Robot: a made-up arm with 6 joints. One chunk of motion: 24 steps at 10 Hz.
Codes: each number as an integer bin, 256 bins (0 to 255) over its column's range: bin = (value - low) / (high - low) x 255, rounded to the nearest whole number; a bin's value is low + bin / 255 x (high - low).
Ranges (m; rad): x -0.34..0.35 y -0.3..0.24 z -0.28..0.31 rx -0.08..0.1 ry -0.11..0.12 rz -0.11..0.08
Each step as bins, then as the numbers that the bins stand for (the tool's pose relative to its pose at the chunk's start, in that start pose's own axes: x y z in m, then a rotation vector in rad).
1 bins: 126 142 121 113 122 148
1 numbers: 0.0009 0.0007 0.0000 -0.0002 0.0000 0.0003
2 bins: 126 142 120 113 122 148
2 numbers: 0.0009 0.0007 -0.0024 -0.0002 0.0000 0.0003
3 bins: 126 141 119 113 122 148
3 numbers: 0.0009 -0.0014 -0.0047 -0.0002 0.0000 0.0003
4 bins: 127 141 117 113 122 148
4 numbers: 0.0036 -0.0014 -0.0093 -0.0002 0.0000 0.0003
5 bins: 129 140 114 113 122 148
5 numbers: 0.0091 -0.0035 -0.0162 -0.0002 0.0000 0.0003
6 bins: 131 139 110 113 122 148
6 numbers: 0.0145 -0.0056 -0.0255 -0.0002 0.0000 0.0003
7 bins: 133 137 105 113 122 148
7 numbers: 0.0199 -0.0099 -0.0371 -0.0002 0.0000 0.0003
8 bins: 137 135 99 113 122 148
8 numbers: 0.0307 -0.0141 -0.0509 -0.0002 0.0000 0.0003
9 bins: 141 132 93 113 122 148
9 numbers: 0.0415 -0.0205 -0.0648 -0.0002 0.0000 0.0003
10 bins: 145 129 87 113 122 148
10 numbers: 0.0524 -0.0268 -0.0787 -0.0002 0.0000 0.0003
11 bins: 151 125 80 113 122 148
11 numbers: 0.0686 -0.0353 -0.0949 -0.0002 0.0000 0.0003
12 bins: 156 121 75 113 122 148
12 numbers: 0.0821 -0.0438 -0.1065 -0.0002 0.0000 0.0003
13 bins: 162 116 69 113 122 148
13 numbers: 0.0984 -0.0544 -0.1204 -0.0002 0.0000 0.0003
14 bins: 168 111 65 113 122 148
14 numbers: 0.1146 -0.0649 -0.1296 -0.0002 0.0000 0.0003
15 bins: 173 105 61 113 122 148
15 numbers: 0.1281 -0.0776 -0.1389 -0.0002 0.0000 0.0003
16 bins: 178 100 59 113 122 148
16 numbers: 0.1416 -0.0882 -0.1435 -0.0002 0.0000 0.0003
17 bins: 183 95 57 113 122 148
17 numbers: 0.1552 -0.0988 -0.1481 -0.0002 0.0000 0.0003
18 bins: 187 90 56 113 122 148
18 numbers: 0.1660 -0.1094 -0.1504 -0.0002 0.0000 0.0003
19 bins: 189 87 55 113 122 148
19 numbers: 0.1714 -0.1158 -0.1527 -0.0002 0.0000 0.0003
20 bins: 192 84 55 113 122 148
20 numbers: 0.1795 -0.1221 -0.1527 -0.0002 0.0000 0.0003
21 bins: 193 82 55 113 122 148
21 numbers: 0.1822 -0.1264 -0.1527 -0.0002 0.0000 0.0003
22 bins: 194 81 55 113 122 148
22 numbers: 0.1849 -0.1285 -0.1527 -0.0002 0.0000 0.0003
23 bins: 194 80 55 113 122 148
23 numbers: 0.1849 -0.1306 -0.1527 -0.0002 0.0000 0.0003
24 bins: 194 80 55 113 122 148
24 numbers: 0.1849 -0.1306 -0.1527 -0.0002 0.0000 0.0003
